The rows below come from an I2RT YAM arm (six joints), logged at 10 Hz.
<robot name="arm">
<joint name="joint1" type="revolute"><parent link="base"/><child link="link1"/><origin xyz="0 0 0.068" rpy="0 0 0"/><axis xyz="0 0 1"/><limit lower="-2.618" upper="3.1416"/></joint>
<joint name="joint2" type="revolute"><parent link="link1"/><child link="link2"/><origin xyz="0.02 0.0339 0.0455" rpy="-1.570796 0 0"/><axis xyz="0 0 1"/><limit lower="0" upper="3.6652"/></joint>
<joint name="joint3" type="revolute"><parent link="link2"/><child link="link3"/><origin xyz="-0.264 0 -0.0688" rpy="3.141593 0 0"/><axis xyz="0 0 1"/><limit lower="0" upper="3.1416"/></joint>
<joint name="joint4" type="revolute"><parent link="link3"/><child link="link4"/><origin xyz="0.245 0.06 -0.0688" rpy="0 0 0"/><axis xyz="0 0 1"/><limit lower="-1.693" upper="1.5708"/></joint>
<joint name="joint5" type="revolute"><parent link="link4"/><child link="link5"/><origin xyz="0.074 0.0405 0.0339" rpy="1.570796 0 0"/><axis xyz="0 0 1"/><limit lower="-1.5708" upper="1.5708"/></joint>
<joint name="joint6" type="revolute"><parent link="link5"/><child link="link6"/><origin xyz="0.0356 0 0.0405" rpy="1.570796 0 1.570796"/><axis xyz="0 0 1"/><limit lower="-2.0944" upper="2.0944"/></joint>
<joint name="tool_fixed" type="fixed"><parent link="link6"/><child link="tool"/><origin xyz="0 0 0" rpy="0 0 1.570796"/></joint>
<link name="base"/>
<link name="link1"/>
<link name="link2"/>
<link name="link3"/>
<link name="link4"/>
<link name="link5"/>
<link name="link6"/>
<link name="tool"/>
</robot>
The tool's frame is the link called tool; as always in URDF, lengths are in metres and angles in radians.
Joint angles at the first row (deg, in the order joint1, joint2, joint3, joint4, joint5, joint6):
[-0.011 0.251 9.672 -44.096 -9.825 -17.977]
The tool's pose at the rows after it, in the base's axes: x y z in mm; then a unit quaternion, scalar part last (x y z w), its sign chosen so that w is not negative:
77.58, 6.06, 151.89, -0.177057, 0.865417, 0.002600, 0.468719
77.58, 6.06, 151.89, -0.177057, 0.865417, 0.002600, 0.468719
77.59, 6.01, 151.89, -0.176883, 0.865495, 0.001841, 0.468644
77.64, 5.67, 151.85, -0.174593, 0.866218, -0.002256, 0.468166
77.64, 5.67, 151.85, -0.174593, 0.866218, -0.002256, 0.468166
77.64, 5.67, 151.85, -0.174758, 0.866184, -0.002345, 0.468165
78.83, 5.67, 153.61, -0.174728, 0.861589, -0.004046, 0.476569
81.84, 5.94, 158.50, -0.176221, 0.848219, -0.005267, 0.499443
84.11, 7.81, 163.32, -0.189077, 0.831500, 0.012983, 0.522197
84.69, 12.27, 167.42, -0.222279, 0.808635, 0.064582, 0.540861
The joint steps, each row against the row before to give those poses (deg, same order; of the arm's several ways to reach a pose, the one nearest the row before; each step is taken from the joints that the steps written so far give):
[0.000 -0.001 0.000 -0.002 0.001 0.000]
[0.000 0.000 0.000 0.000 0.000 0.000]
[0.005 0.002 0.000 0.002 0.090 -0.020]
[-0.006 0.000 -0.001 0.002 0.542 0.019]
[0.000 0.000 0.000 0.000 0.000 0.000]
[0.000 0.000 0.000 0.000 0.000 -0.022]
[0.000 0.000 0.000 1.114 0.000 0.000]
[0.003 -0.001 0.000 3.016 -0.435 0.024]
[0.021 0.000 0.000 2.797 -3.016 0.021]
[-0.020 0.000 0.001 2.075 -7.540 -0.021]

